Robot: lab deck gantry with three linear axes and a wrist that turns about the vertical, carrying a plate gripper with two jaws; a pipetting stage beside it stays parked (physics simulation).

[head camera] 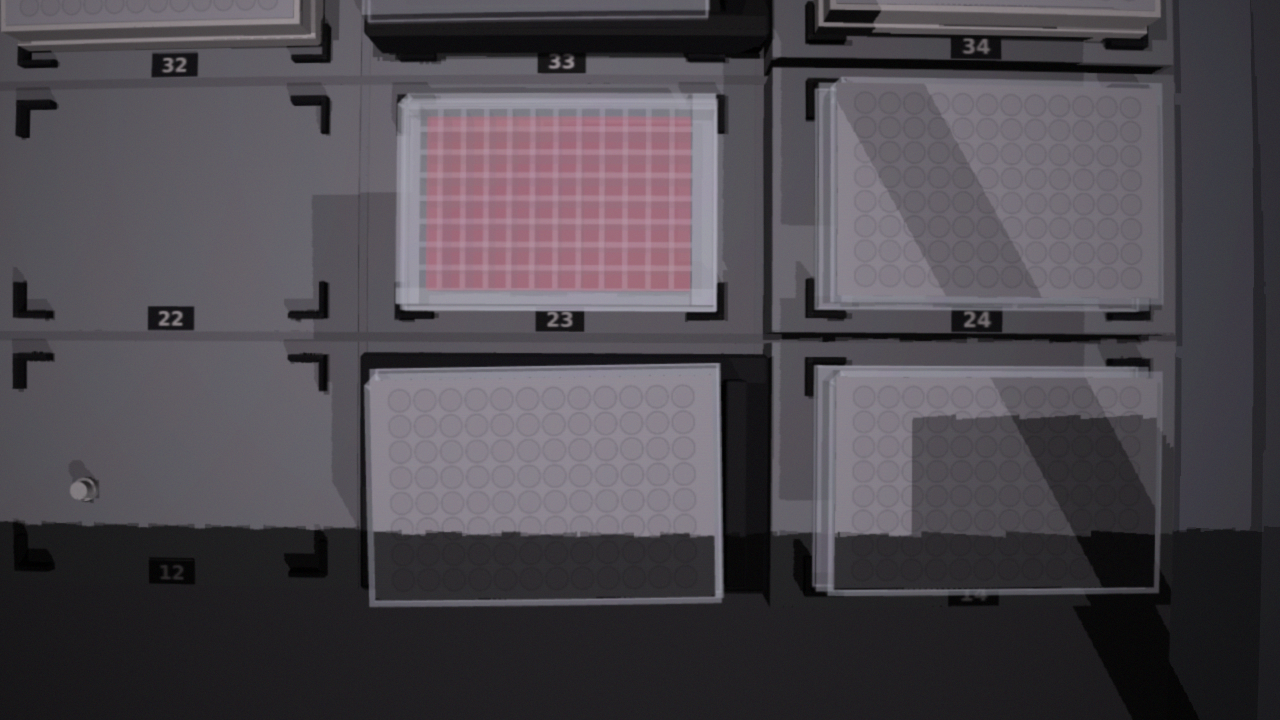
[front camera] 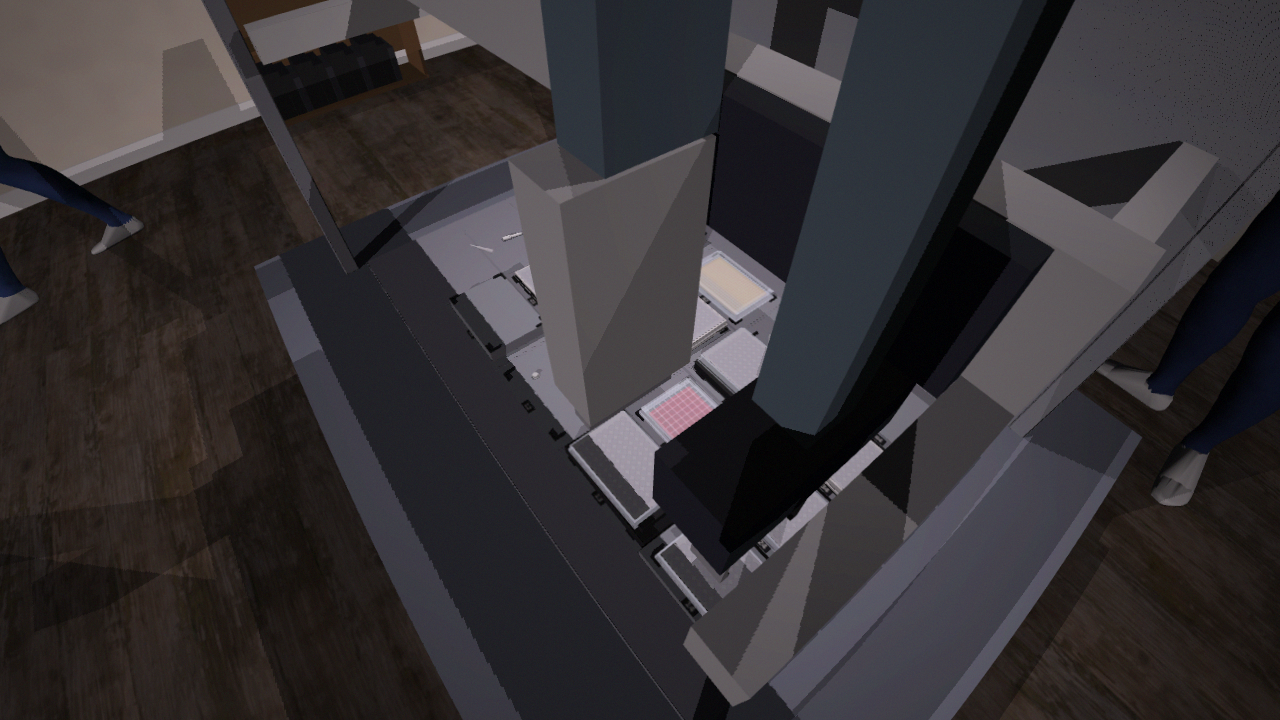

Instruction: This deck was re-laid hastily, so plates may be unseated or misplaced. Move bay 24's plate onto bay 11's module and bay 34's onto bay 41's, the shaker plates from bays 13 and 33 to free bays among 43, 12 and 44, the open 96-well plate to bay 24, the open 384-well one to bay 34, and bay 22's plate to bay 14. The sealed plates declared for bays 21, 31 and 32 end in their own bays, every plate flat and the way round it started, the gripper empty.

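Places are measured from the robot's base along level axes (x back, y right, z up), in millimetres.
Pixels of known places: robot's base, origin of the base link: (front camera: pixel 455 308).
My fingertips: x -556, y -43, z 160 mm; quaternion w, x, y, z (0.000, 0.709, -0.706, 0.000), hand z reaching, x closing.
Ahead of a thing's pixels: the offset from my fingertips to its top centre. "*": to the spot under its first point.
My gripper's dark body (front camera: pixel 742 483) hangs over the right-hand bays in the front view; its jaws are hidden, and it does not show in the head view. A clear-rimmed round-well plate @[dx +0, dy +0, dz -131 mm] (head camera: pixel 993 483) lies in bay 14, and a similar plate @[dx +0, dy -107, dz -131 mm] (head camera: pixel 993 197) lies in bay 24. In bay 13 a plate @[dx +165, dy +1, dz -124 mm] (head camera: pixel 541 465) (front camera: pixel 626 452) sits on the dark shaker @[* dx +93, dy +0, dz -129 mm] (head camera: pixel 744 483), turned very slightly. Bay 22 @[* dx +329, dy -108, dz -160 mm] (head camera: pixel 170 205) holds no plate. Bay 12 @[* dx +317, dy -14, dz -160 mm] (head camera: pixel 196 429) holds a small pale knob. Parts of plates show at bay 32 @[* dx +324, dy -176, dz -146 mm] (head camera: pixel 156 26), bay 33 @[* dx +169, dy -173, dz -132 mm] (head camera: pixel 537 7) and bay 34 @[* dx +4, dy -173, dz -134 mm] (head camera: pixel 984 16).
A pink plate @[dx +164, dy -107, dz -146 mm] (head camera: pixel 559 201) (front camera: pixel 682 411) lies in bay 23. The small knob @[dx +365, dy +11, dz -156 mm] (head camera: pixel 83 488) (front camera: pixel 537 374) stands inside bay 12's corners. A yellowish plate @[dx +328, dy -321, dz -146 mm] (front camera: pixel 735 284) lies at the back. A grey module @[dx +492, dy +0, dz -138 mm] (front camera: pixel 501 308) stands at the left. The pale parked stage column (front camera: pixel 626 286) hides the middle-left bays.
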